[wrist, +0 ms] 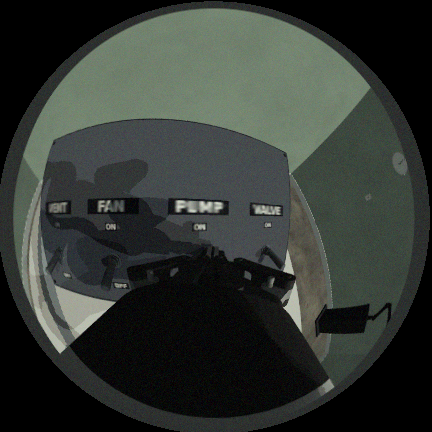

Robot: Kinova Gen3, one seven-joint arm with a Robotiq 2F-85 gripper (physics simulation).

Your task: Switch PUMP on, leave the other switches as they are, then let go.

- my gripper: 212, 253
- dark grey switch panel: 139, 190
